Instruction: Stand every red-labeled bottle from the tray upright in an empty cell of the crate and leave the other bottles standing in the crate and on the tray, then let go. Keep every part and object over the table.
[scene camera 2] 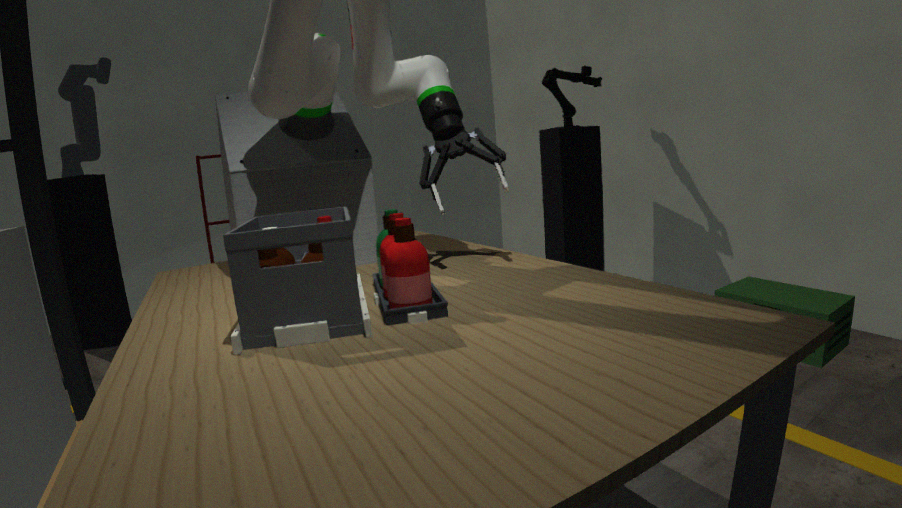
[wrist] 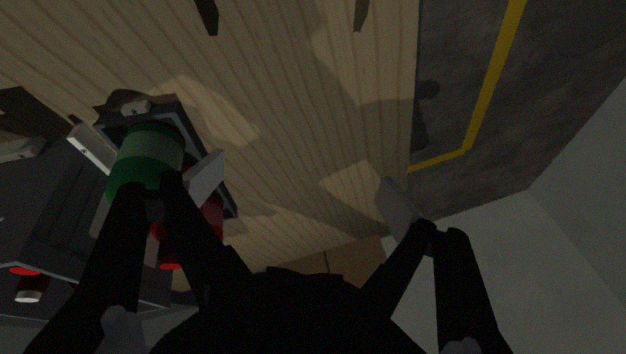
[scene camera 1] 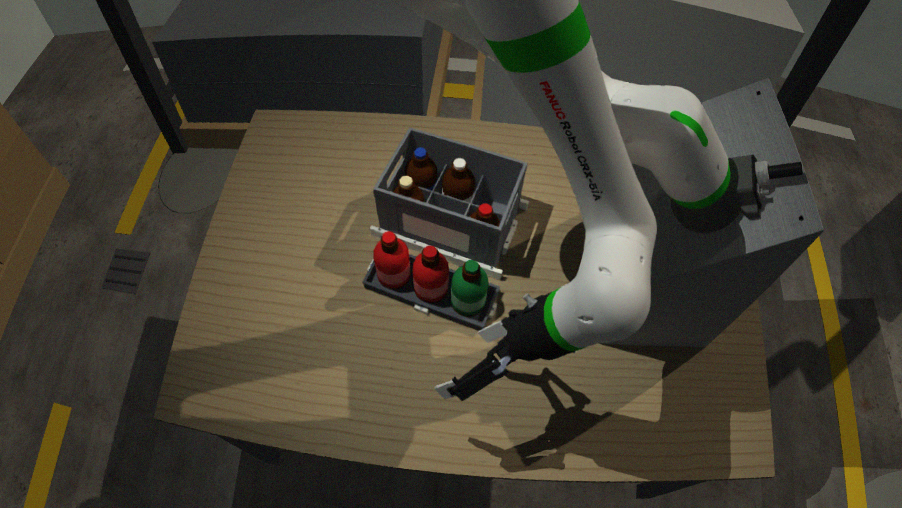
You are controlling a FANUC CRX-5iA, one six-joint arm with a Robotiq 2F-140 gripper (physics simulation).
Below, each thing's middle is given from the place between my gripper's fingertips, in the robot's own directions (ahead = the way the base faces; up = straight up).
Scene:
My gripper is now 50 mm short of the green bottle (scene camera 1: 469, 286), 190 mm to the left of it and 70 mm above it. Round my hand: white bracket (scene camera 2: 292, 335): 300 mm ahead, 370 mm to the right, 140 mm below.

